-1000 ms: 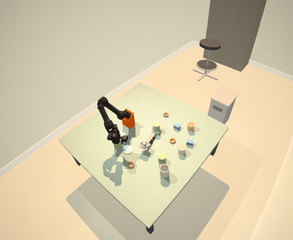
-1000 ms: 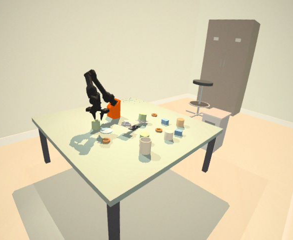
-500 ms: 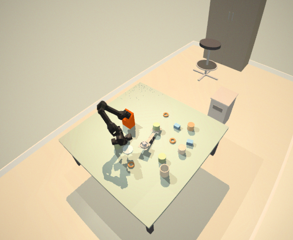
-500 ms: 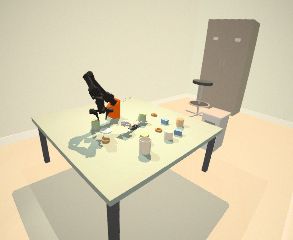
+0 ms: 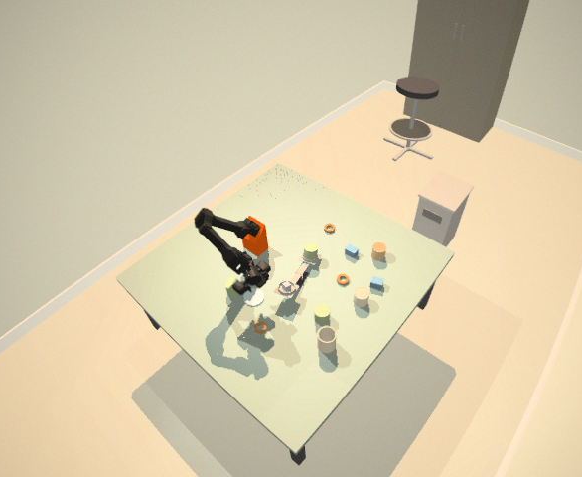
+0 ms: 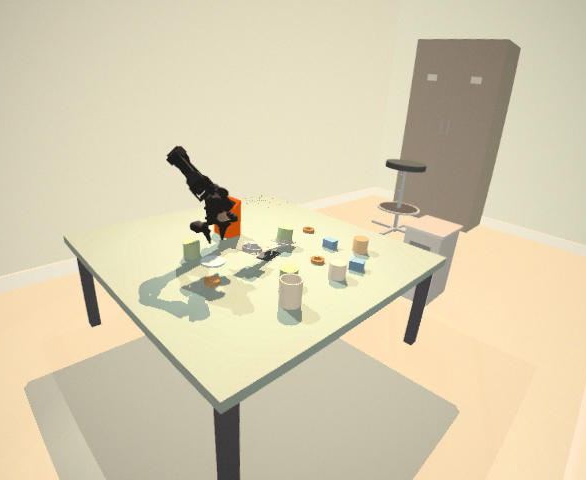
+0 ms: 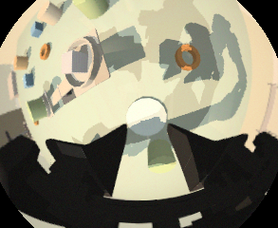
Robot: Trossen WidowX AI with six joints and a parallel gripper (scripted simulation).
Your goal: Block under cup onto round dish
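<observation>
Right now the round pale blue dish is 100 mm below my gripper tip and 30 mm behind it. Also, from my gripper tip: tall beige cup (400 mm ahead, 60 mm below, 30 mm to the left); balance beam (230 mm to the left, 60 mm below, 60 mm ahead); cream cup (390 mm ahead, 330 mm to the left, 60 mm below).
</observation>
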